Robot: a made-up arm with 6 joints.
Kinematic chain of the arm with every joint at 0, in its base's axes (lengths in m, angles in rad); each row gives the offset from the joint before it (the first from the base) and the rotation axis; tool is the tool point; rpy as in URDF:
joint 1: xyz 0 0 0.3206 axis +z
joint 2: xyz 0 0 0 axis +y
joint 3: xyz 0.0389 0 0.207 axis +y
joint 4: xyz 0.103 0 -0.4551 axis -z
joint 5: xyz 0 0 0 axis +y
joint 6: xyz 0.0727 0 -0.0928 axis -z
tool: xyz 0 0 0 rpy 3.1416 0 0
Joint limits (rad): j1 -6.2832..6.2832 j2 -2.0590..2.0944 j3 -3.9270..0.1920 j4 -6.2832..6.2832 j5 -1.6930..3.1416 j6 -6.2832..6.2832
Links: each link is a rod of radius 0.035 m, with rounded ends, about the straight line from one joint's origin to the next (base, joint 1, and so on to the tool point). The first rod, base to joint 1, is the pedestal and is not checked.
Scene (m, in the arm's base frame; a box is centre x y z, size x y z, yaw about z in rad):
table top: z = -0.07
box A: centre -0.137 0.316 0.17 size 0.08 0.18 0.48 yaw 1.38
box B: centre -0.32 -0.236 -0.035 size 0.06 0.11 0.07 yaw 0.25
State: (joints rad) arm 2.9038 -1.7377 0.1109 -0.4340 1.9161 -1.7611
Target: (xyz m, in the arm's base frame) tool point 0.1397 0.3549 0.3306
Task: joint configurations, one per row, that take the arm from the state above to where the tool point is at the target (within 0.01 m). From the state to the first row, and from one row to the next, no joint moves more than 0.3 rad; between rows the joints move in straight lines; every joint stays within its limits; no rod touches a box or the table.
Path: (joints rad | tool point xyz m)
1: 2.6168 -1.7973 -0.0844 -0.5292 1.9644 -1.5981 | -0.1888 0.1756 0.4656
2: 2.3298 -1.8568 -0.2797 -0.6244 2.0126 -1.4352 | -0.0830 0.1851 0.5656
3: 2.0429 -1.9164 -0.4750 -0.7196 2.0609 -1.2722 | 0.0205 0.1281 0.6457
4: 1.8704 -1.6786 -0.4202 -0.7473 1.9007 -1.3944 | 0.0116 0.2190 0.6042
5: 1.6979 -1.4408 -0.3654 -0.7750 1.7406 -1.5167 | 0.0352 0.2969 0.5333
6: 1.5254 -1.2030 -0.3106 -0.8028 1.5804 -1.6389 | 0.0830 0.3456 0.4392
7: 1.3529 -0.9653 -0.2558 -0.8305 1.4202 -1.7611 | 0.1397 0.3549 0.3306

